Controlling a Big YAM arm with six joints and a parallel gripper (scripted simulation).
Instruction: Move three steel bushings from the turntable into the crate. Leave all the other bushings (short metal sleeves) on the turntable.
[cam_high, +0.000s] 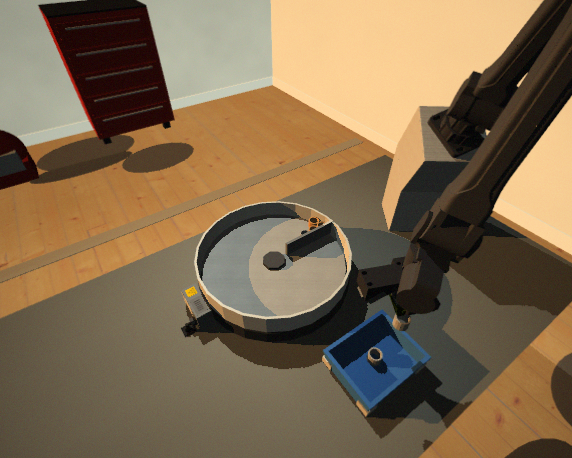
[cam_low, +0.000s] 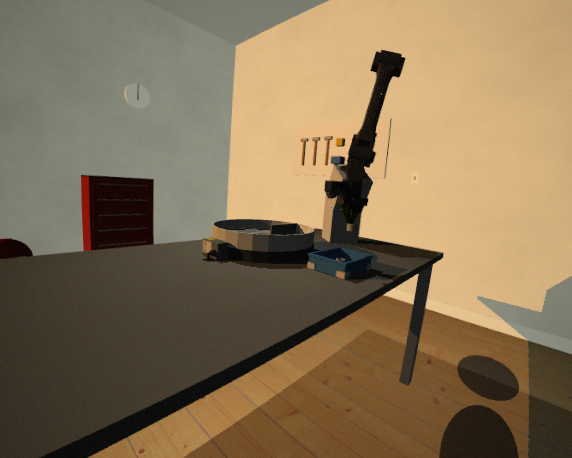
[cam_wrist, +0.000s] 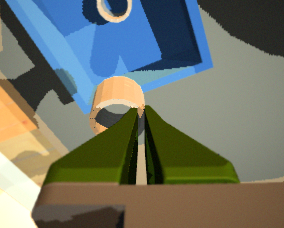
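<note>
My hand is 130 mm above the blue crate, 50 mm short of it and 20 mm to the right of it. The rest, counted from my hand: round turntable 320 mm to the right, 170 mm ahead, 100 mm below.
</note>
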